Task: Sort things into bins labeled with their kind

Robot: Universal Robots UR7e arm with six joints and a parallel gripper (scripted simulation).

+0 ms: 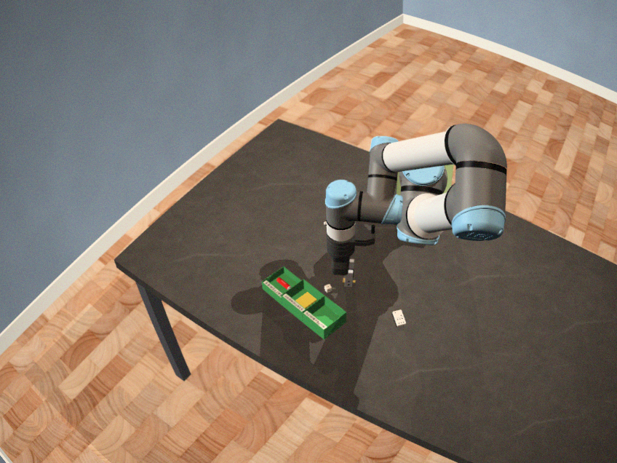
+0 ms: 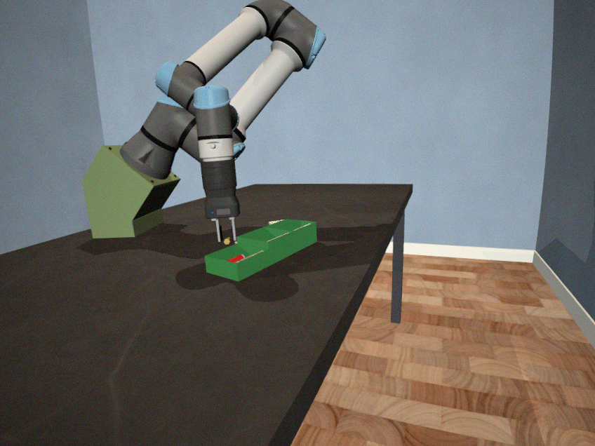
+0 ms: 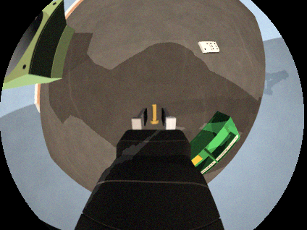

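The brass bolt is 2 cm below my hand and 1 cm to the right of it. Also, from my hand: flat yellow block: 14 cm ahead, 4 cm to the right, 1 cm below; then white die: 6 cm ahead, 3 cm to the right, 1 cm below; then red battery: 13 cm to the right, 13 cm ahead, 1 cm below.
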